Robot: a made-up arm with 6 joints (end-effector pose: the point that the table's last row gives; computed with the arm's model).
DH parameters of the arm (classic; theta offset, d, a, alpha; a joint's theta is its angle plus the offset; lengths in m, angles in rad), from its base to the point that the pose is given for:
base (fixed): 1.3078 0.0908 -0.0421 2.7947
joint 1: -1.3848 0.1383 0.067 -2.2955
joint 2: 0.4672 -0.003 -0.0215 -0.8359
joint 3: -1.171 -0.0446 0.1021 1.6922
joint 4: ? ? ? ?
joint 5: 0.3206 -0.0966 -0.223 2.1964
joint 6: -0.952 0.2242 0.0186 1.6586
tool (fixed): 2.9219 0.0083 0 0
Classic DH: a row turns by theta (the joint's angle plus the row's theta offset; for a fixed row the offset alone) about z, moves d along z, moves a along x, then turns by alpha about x.
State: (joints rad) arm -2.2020 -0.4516 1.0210 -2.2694 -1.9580 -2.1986
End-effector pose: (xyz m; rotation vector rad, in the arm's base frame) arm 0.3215 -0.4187 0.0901 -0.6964 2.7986 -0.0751
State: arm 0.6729 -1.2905 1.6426 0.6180 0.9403 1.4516
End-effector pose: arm 0.2689 -0.2037 -0.1885 0.8806 -0.7693 -0.2573
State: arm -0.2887 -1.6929 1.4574 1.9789 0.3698 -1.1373
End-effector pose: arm 0.3679 -0.0368 -0.2682 0.4267 0.8382 1.8202
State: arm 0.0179 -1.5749 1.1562 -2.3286 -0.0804 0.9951
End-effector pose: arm 0.1370 0.3372 -0.2477 -2.4020 -0.3864 1.2096
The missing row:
joint 4: -1.5379 0.0163 -0.0167 -1.3074
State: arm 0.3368 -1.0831 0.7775 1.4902 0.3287 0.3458
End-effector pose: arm 0.3227 -0.1750 -0.2265 1.6224 -0.7636 0.3737
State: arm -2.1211 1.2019 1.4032 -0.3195 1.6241 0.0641
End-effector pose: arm 0.0221 -0.3855 -0.1977 1.2861 -0.9139 -0.6086
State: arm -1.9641 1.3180 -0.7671 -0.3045 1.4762 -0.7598
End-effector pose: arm 0.2956 -0.1256 -0.2085 2.4039 -1.9703 0.4230
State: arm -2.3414 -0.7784 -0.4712 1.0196 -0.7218 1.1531
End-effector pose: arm 0.3310 -0.0337 -0.0664 2.3243 -0.6960 0.5040
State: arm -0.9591 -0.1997 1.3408 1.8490 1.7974 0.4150
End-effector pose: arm -0.2567 -0.4078 -0.2574 0.1621 -2.9568 -0.1147
